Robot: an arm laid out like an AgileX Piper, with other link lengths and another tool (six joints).
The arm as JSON. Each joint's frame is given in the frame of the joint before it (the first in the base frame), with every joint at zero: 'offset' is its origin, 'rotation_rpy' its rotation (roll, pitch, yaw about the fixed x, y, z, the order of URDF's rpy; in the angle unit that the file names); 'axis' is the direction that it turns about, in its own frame. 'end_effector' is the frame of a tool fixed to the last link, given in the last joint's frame.
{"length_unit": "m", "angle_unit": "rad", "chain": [
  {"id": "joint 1", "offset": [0.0, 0.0, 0.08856], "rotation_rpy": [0.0, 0.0, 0.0], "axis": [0.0, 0.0, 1.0]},
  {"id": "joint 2", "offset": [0.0, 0.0, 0.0], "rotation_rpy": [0.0, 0.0, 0.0], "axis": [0.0, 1.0, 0.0]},
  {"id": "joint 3", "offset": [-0.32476, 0.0, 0.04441], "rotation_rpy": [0.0, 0.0, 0.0], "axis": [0.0, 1.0, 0.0]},
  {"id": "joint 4", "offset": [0.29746, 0.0, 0.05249], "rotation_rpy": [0.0, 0.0, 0.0], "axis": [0.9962, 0.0, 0.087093]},
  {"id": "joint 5", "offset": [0.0, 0.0, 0.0], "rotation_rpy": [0.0, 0.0, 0.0], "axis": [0.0, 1.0, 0.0]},
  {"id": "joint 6", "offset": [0.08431, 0.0, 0.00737], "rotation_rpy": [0.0, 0.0, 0.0], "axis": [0.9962, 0.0, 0.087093]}
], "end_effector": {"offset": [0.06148, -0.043, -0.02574], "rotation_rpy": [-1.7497, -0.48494, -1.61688]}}
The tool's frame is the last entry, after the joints.
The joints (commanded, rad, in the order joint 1, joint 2, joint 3, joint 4, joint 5, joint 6), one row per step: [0.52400 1.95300 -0.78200 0.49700 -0.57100 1.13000]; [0.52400 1.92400 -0.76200 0.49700 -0.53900 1.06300]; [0.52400 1.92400 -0.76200 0.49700 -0.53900 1.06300]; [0.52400 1.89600 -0.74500 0.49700 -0.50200 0.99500]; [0.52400 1.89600 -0.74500 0.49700 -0.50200 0.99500]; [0.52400 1.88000 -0.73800 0.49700 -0.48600 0.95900]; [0.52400 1.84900 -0.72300 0.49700 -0.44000 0.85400]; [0.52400 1.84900 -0.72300 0.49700 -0.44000 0.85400]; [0.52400 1.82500 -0.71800 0.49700 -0.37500 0.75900]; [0.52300 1.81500 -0.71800 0.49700 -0.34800 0.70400]
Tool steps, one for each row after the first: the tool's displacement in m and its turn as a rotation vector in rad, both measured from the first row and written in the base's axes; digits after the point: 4 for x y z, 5 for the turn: [-0.0083 -0.0055 0.0029 -0.05331 0.01072 0.04275]; [-0.0083 -0.0055 0.0029 -0.05331 0.01072 0.04275]; [-0.0164 -0.0106 0.0057 -0.10584 0.02371 0.08874]; [-0.0164 -0.0106 0.0057 -0.10584 0.02371 0.08874]; [-0.0195 -0.0129 0.0085 -0.13172 0.02403 0.11249]; [-0.0277 -0.0196 0.0120 -0.21067 0.03235 0.18378]; [-0.0277 -0.0196 0.0120 -0.21067 0.03235 0.18378]; [-0.0355 -0.0241 0.0144 -0.27814 0.05596 0.25894]; [-0.0377 -0.0267 0.0160 -0.31683 0.05986 0.29894]
